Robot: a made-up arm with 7 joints.
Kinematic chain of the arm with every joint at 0, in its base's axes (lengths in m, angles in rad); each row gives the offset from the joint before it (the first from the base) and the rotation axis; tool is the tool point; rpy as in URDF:
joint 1: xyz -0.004 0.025 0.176 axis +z
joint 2: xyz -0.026 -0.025 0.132 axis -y
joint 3: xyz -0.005 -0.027 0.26 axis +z
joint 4: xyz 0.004 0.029 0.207 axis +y
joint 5: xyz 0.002 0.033 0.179 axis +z
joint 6: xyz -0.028 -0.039 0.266 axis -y
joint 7: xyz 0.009 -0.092 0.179 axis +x
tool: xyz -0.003 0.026 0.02 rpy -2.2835 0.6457 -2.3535
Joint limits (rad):
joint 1: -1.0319..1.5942
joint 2: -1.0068..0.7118
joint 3: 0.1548..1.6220
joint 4: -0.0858..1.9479
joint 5: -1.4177..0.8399
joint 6: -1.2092..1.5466
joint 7: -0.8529..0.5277
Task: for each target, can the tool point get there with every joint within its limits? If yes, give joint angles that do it. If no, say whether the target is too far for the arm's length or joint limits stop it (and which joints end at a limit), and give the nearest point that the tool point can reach.
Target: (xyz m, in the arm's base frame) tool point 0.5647 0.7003 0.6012
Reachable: yes | joints 0.6336 -0.7318 0.5646 1.0852 -0.1148 0.1332 -0.5178
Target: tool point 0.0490 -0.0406 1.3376
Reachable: yes | joints 0.9880 0.0997 0.7499 0.3672 0.3255 1.0772 -0.3183
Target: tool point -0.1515 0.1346 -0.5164
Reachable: no: joint limits stop it (at a limit: joint 1, joint 2, joint 4, joint 5, joint 7) | nearest point -0.0927 0.3643 -0.0726 | short by 0.503 m
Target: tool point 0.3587 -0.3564 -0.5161
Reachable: no: joint limits stop it (at a limit: joint 2, joint 3, joint 5, joint 7) | nearest point 0.3148 -0.3102 -0.0919 | short by 0.429 m
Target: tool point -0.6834 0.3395 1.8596
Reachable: no: too far | nearest point -0.4639 0.2379 1.3399 | short by 0.573 m
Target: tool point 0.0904 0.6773 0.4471
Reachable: yes | joints 0.7942 -0.6688 1.0070 1.4473 -0.2967 -0.8778 -0.6896
